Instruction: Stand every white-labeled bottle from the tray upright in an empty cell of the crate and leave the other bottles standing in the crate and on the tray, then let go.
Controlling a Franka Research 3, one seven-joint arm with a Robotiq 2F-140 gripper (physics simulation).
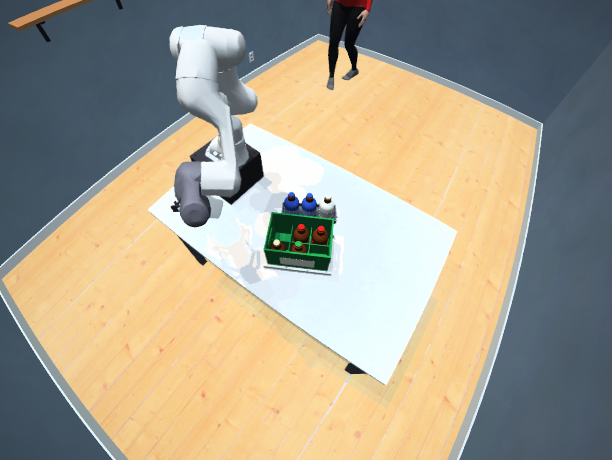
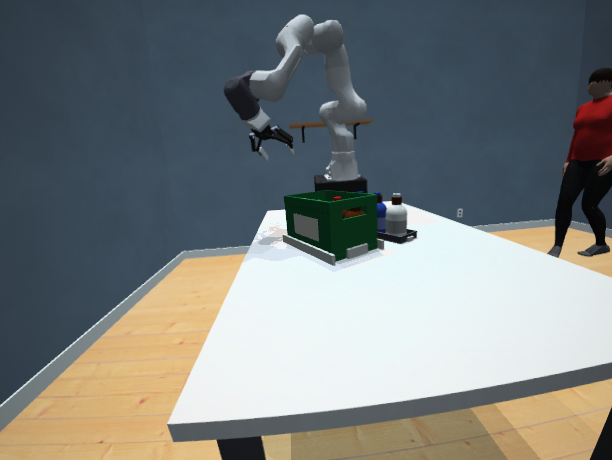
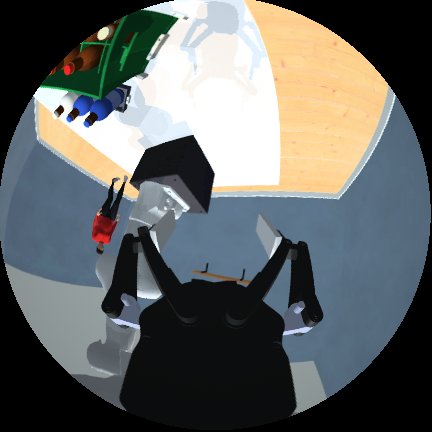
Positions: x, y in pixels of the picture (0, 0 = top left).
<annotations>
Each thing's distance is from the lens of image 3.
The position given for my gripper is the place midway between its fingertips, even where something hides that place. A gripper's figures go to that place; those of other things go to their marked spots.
my gripper (image 3: 215, 220): 20 cm
blue bottle (image 3: 101, 108): 45 cm
</annotations>
